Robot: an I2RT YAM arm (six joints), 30 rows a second.
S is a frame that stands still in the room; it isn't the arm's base.
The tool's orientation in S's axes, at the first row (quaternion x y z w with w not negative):
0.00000, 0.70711, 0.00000, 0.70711
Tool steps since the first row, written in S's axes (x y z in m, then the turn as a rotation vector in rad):
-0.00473, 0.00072, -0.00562, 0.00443, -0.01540, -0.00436
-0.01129, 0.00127, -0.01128, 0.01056, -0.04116, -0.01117
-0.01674, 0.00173, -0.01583, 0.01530, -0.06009, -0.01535
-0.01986, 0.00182, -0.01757, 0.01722, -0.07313, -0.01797
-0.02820, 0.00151, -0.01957, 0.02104, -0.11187, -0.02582
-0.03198, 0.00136, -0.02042, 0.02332, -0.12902, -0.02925
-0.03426, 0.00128, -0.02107, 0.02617, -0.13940, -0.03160
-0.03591, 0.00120, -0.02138, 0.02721, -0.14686, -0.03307
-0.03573, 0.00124, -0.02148, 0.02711, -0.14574, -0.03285
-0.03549, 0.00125, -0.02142, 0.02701, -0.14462, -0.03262
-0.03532, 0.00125, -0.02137, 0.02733, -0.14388, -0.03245
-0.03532, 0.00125, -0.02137, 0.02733, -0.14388, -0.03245
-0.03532, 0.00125, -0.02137, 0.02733, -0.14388, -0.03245
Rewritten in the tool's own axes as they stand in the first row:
0.00562, 0.00072, -0.00473, 0.00436, -0.01540, 0.00443
0.01128, 0.00127, -0.01129, 0.01117, -0.04116, 0.01056
0.01583, 0.00173, -0.01674, 0.01535, -0.06009, 0.01530
0.01757, 0.00182, -0.01986, 0.01797, -0.07313, 0.01722
0.01957, 0.00151, -0.02820, 0.02582, -0.11187, 0.02104
0.02042, 0.00136, -0.03198, 0.02925, -0.12902, 0.02332
0.02107, 0.00128, -0.03426, 0.03160, -0.13940, 0.02617
0.02138, 0.00120, -0.03591, 0.03307, -0.14686, 0.02721
0.02148, 0.00124, -0.03573, 0.03285, -0.14574, 0.02711
0.02142, 0.00125, -0.03549, 0.03262, -0.14462, 0.02701
0.02137, 0.00125, -0.03532, 0.03245, -0.14388, 0.02733
0.02137, 0.00125, -0.03532, 0.03245, -0.14388, 0.02733
0.02137, 0.00125, -0.03532, 0.03245, -0.14388, 0.02733

